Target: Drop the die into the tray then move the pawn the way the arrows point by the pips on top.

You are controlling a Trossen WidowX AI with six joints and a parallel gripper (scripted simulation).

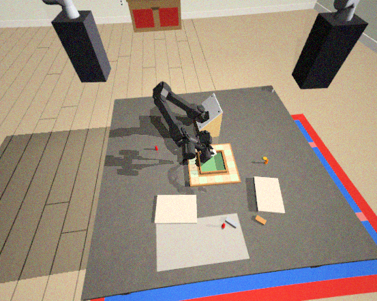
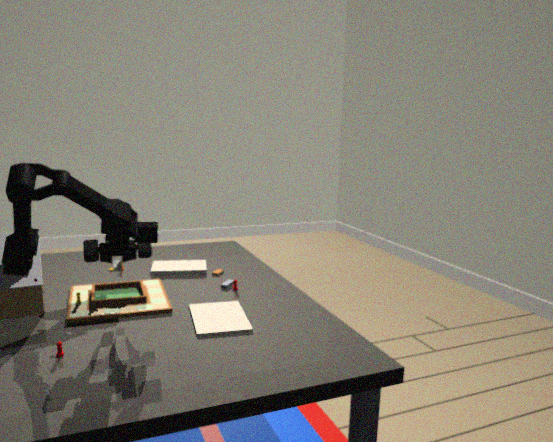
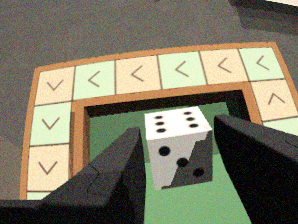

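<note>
Right now my gripper tip is 1 cm above the white die. From my gripper tip the other things lie so: grey block 36 cm ahead, 12 cm below, 6 cm to the left; then green dice tray 12 cm below; then yellow pawn 11 cm behind, 10 cm below, 3 cm to the right.
</note>
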